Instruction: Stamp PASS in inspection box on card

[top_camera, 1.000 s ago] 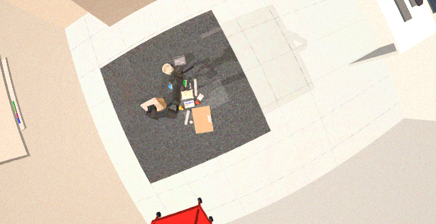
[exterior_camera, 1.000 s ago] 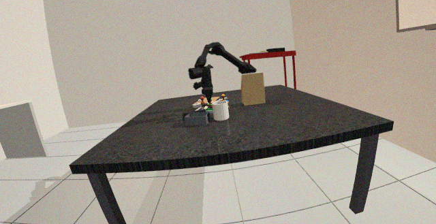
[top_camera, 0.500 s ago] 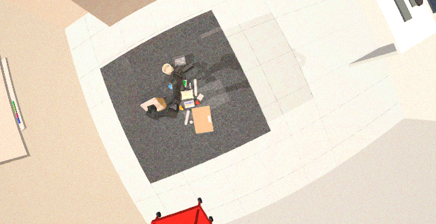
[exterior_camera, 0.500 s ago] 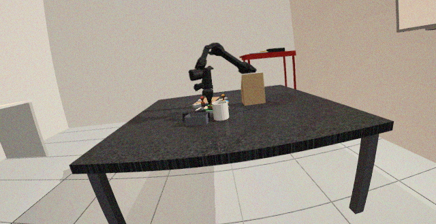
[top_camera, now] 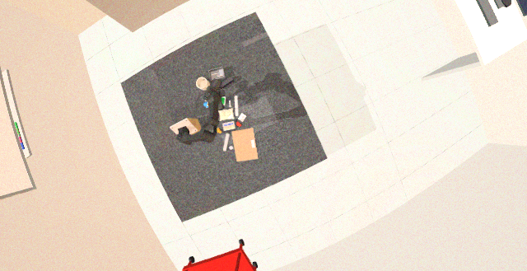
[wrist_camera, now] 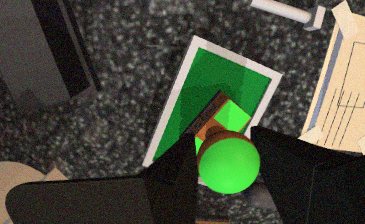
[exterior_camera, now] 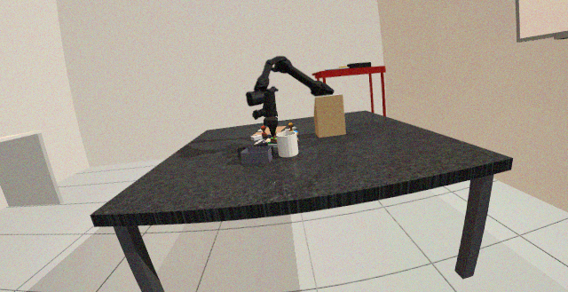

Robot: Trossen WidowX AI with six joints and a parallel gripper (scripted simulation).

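Now: gripper tip 50 mm above the green ink pad. The rest, counted from my gripper tip: blue-knobbed date stamp (100 mm behind, 30 mm below); dark slab (80 mm ahead, 110 mm to the left, 40 mm below); cream inspection card (10 mm ahead, 110 mm to the right, 50 mm below).
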